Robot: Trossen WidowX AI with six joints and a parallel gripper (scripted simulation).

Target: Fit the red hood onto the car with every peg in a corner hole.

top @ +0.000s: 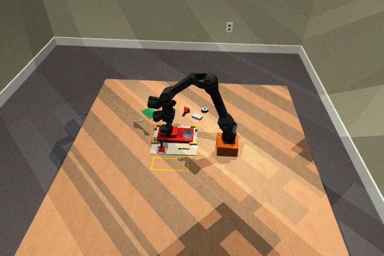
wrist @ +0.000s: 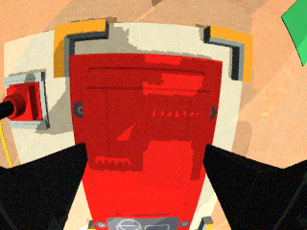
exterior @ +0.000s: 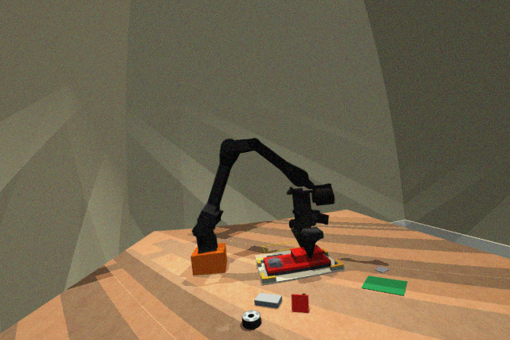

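Now: the red hood right at my gripper tip. Also, from my gripper tip: grey engine block: 1 cm below; white jig: 3 cm below, 3 cm behind, 2 cm to the left; small grey tile: 16 cm to the right, 16 cm ahead, 4 cm below.
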